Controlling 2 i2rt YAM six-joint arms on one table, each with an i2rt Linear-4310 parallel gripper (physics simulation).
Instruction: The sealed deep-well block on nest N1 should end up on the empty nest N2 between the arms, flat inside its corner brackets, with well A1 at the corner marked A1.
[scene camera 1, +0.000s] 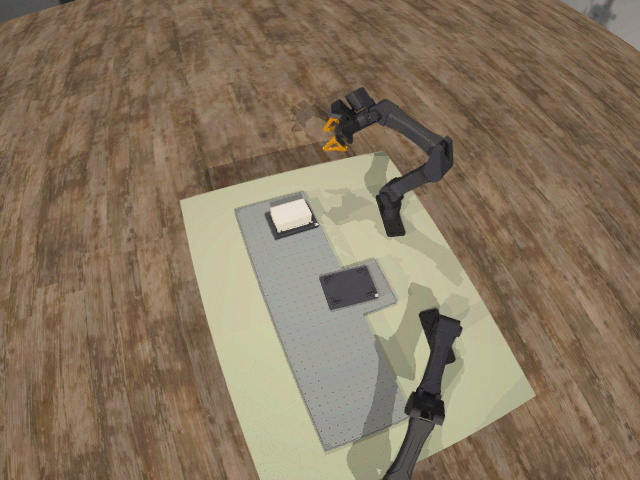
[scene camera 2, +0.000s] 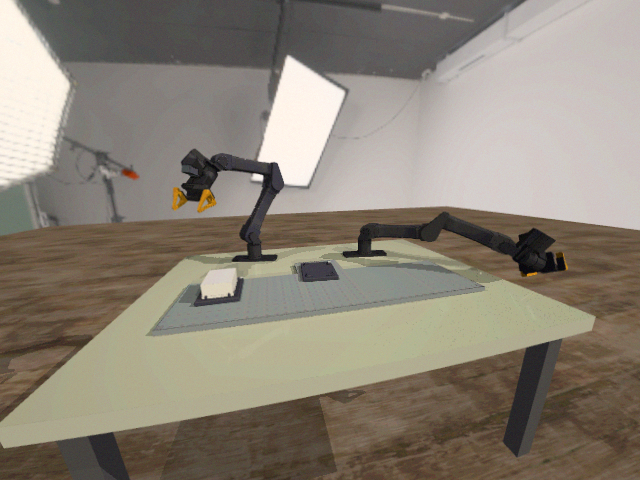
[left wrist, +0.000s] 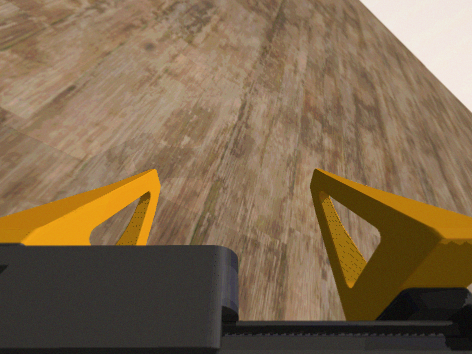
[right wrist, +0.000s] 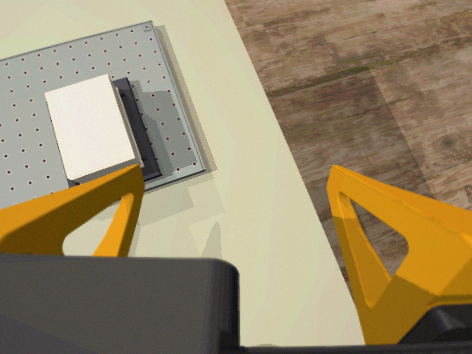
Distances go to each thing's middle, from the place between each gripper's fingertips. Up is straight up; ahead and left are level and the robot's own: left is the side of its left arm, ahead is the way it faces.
Now: the white block (scene camera 1: 287, 216) 1200 mm to the right of my left hand, 70 mm ahead of it and 50 mm above it.
The white block lies 140 mm ahead of my right hand, 140 mm to the left of it and 210 mm below it.
